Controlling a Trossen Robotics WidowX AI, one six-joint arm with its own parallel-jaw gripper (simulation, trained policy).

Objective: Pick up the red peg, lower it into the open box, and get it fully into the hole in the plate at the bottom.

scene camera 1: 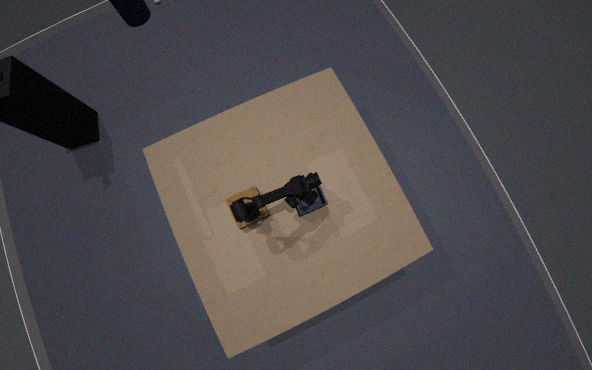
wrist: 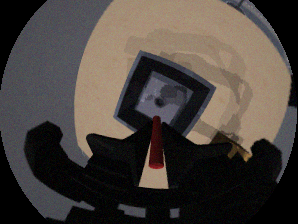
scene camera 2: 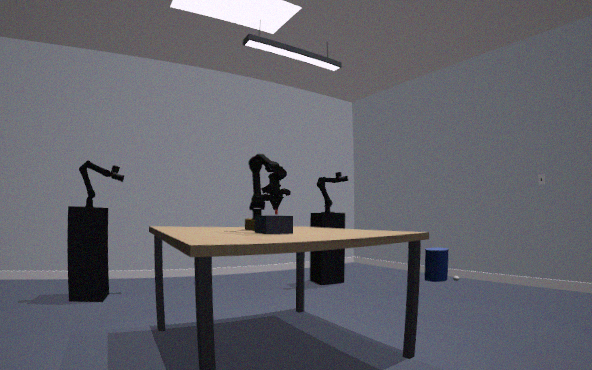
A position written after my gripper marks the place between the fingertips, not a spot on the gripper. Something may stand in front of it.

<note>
I see my gripper [wrist: 157,124], a box [wrist: 198,91] and a grey bottom plate [wrist: 156,89].
Scene camera 2 does not show the grey bottom plate, which is hidden by the box.
</note>
